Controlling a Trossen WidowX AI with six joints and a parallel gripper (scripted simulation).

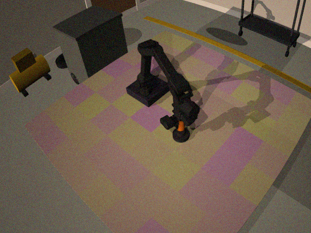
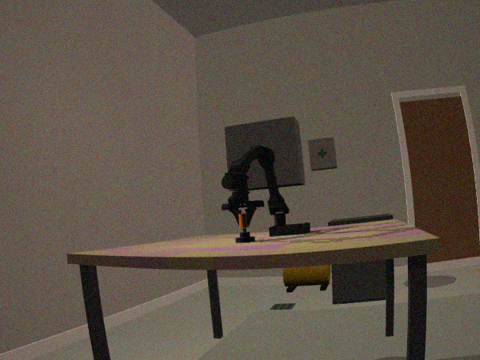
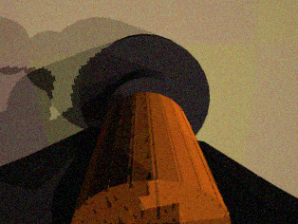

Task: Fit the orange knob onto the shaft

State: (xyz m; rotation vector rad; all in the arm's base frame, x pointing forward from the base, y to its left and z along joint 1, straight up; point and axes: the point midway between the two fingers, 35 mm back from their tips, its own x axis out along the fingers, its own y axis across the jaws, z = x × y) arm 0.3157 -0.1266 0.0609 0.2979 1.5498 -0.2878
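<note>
Right now the orange knob is 2 cm above my gripper tip. Also, from my gripper tip: D-shaped shaft 4 cm below.
</note>
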